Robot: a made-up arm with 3 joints. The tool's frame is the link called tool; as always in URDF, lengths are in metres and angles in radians. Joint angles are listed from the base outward.
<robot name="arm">
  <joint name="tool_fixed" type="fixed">
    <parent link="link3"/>
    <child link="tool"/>
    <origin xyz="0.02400 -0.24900 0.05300" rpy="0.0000 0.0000 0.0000"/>
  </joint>
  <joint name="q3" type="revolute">
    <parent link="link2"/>
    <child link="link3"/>
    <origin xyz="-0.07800 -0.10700 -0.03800" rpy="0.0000 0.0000 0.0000"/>
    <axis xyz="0 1 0"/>
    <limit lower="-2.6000" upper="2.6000"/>
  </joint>
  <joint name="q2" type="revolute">
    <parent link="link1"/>
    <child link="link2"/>
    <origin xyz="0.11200 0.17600 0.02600" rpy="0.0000 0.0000 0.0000"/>
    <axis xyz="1 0 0"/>
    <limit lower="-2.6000" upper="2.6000"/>
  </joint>
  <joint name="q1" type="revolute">
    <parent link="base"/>
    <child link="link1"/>
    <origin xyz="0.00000 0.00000 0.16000" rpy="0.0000 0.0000 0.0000"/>
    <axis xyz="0 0 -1"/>
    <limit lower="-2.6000" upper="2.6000"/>
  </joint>
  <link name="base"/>
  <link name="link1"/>
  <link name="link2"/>
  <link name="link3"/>
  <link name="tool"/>
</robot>
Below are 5 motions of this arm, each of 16 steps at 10 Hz.
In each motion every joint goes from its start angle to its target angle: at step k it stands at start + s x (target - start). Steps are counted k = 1, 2, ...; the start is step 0. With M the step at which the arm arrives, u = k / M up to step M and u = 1 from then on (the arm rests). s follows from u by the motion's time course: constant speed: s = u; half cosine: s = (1 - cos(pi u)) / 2; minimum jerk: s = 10 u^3 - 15 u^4 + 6 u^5.
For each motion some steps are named. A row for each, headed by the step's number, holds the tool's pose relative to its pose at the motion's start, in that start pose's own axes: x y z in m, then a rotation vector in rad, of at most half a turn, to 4 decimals.
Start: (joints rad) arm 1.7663 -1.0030 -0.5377
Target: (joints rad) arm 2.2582 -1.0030 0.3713
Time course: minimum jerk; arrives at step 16
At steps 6, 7, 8, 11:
6: 0.0097 -0.0031 -0.0116 -0.0293 0.3642 -0.0670
7: 0.0121 -0.0048 -0.0175 -0.0364 0.5080 -0.0959
8: 0.0136 -0.0070 -0.0243 -0.0411 0.6612 -0.1280
11: 0.0109 -0.0141 -0.0449 -0.0373 1.0824 -0.2237

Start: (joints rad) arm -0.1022 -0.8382 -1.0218
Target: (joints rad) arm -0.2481 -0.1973 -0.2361
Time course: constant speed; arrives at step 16
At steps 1, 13, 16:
1: -0.0093 -0.0002 -0.0092 0.0270 0.0424 -0.0303
13: -0.1136 0.0408 -0.1320 0.4680 0.5578 -0.2629
16: -0.1365 0.0648 -0.1629 0.6053 0.6837 -0.2776

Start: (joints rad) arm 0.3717 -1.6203 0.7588
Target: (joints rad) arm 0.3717 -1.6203 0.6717
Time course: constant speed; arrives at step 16
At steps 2, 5, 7, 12, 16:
2: -0.0006 0.0000 0.0003 0.0000 -0.0109 0.0000
5: -0.0015 0.0000 0.0006 0.0000 -0.0272 0.0000
7: -0.0020 0.0000 0.0009 0.0000 -0.0381 0.0000
12: -0.0035 0.0000 0.0015 0.0000 -0.0653 0.0000
16: -0.0047 0.0000 0.0019 0.0000 -0.0871 0.0000

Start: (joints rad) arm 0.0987 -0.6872 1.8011
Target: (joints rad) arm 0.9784 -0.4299 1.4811
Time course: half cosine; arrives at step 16
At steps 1, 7, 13, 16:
1: 0.0014 -0.0003 -0.0008 0.0058 0.0023 0.0039
7: 0.0542 -0.0062 -0.0447 0.2638 0.0824 0.1479
13: 0.1043 0.0146 -0.1208 0.6542 0.1547 0.2768
16: 0.1099 0.0213 -0.1340 0.7230 0.1639 0.2899

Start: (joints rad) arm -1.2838 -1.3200 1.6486
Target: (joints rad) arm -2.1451 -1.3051 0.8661
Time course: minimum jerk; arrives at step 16
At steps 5, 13, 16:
5: -0.0191 0.0035 -0.0038 -0.0388 -0.2910 0.0024
13: -0.0772 0.0121 -0.0729 -0.2112 -1.5336 0.0791
16: -0.0782 0.0120 -0.0793 -0.2225 -1.6117 0.0880

